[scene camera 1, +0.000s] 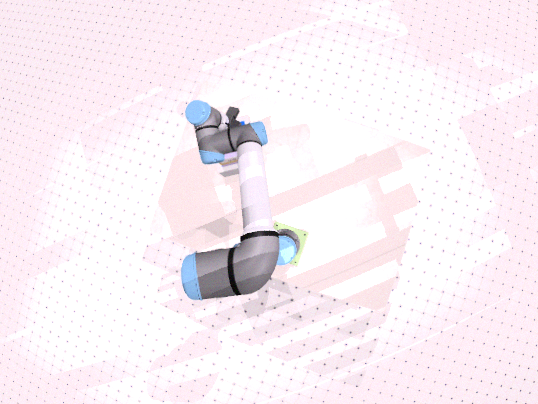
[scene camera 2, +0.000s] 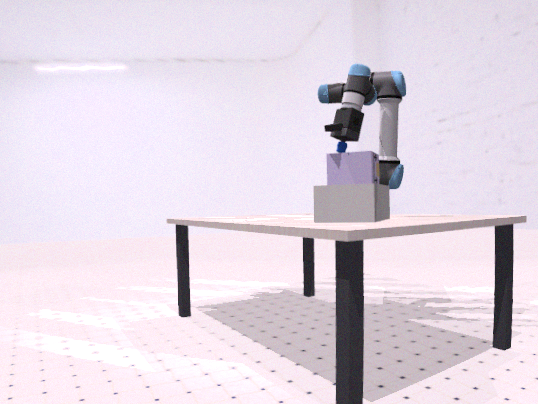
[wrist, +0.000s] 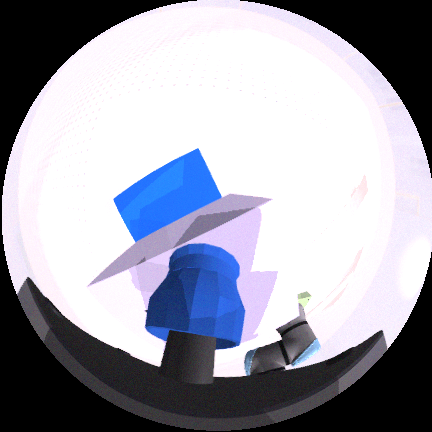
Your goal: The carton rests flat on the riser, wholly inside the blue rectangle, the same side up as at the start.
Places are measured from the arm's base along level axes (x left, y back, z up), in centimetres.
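Pixels of known places: hand, tool point: point(scene camera 2: 340, 152) point(wrist: 203, 271).
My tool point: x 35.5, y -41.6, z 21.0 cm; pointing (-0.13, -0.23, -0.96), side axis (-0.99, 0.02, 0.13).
Note:
For each thing: its top centre in the pictures, then the offset to it from my tool point. Level surfaces: height alone.
- lilac carton, top centre: point(wrist: 197, 324) point(scene camera 2: 353, 153) dx +0.3, dy +5.7, dz -0.4 cm
- grey riser, top centre: point(wrist: 181, 235) point(scene camera 2: 353, 185) point(scene camera 1: 233, 143) dx +3.0, dy +2.7, dz -11.8 cm
- blue rectangle, top centre: point(wrist: 181, 235) dx +3.0, dy +2.7, dz -11.8 cm
- pale table, surface height: dz -23.8 cm
A lilac carton point(scene camera 2: 351, 167) point(wrist: 241, 238) stands level on the grey riser point(scene camera 2: 347, 204), and its sides sit within the riser's width in the side view. My suction cup point(scene camera 2: 342, 148) point(wrist: 203, 257) is at the carton's top face near its left end, and suction is off. I cannot tell if the cup still touches the carton. A part of the blue rectangle point(wrist: 167, 193) shows beyond the carton's edge in the wrist view. In the top view the arm point(scene camera 1: 254, 191) hides the carton and the riser.
The riser stands on a pale table point(scene camera 2: 260, 224) with dark legs, near the right back part. The arm's base sits on a green plate point(scene camera 1: 300, 235) behind the riser. The upper arm point(scene camera 2: 388, 126) rises just right of the carton.

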